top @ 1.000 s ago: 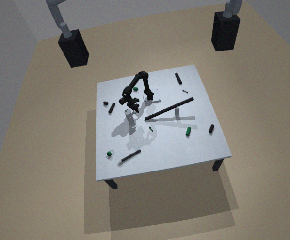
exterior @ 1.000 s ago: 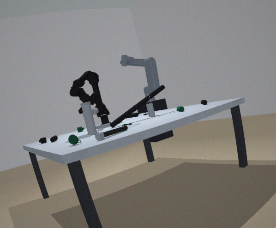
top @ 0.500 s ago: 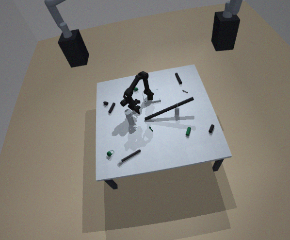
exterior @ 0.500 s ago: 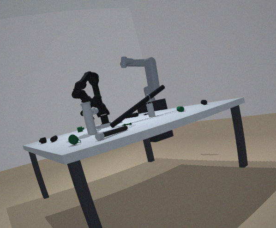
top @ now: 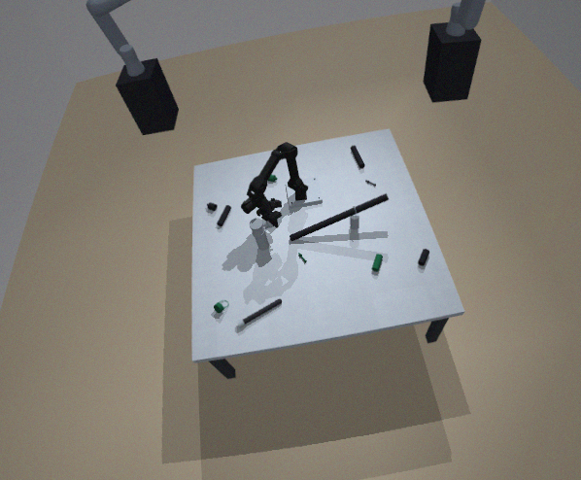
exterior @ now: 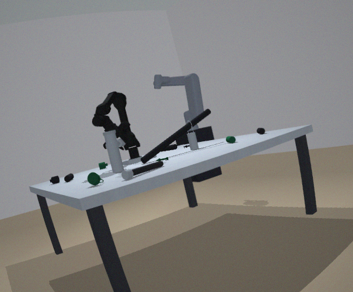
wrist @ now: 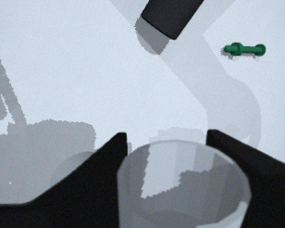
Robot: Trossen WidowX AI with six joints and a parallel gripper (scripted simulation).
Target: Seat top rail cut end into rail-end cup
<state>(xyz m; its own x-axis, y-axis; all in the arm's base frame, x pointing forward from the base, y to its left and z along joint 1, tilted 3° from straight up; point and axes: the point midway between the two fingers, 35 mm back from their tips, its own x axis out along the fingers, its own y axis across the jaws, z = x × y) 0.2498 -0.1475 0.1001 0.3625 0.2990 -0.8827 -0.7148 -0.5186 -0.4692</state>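
My gripper tip is now 30 mm to the left of the rail-end cup and 30 mm below it. The rest, counted from my gripper tip: green ring piece 370 mm ahead, 290 mm to the right, 90 mm below; green bolt 150 mm ahead, 120 mm to the left, 100 mm below; small post 20 mm behind, 410 mm to the left.
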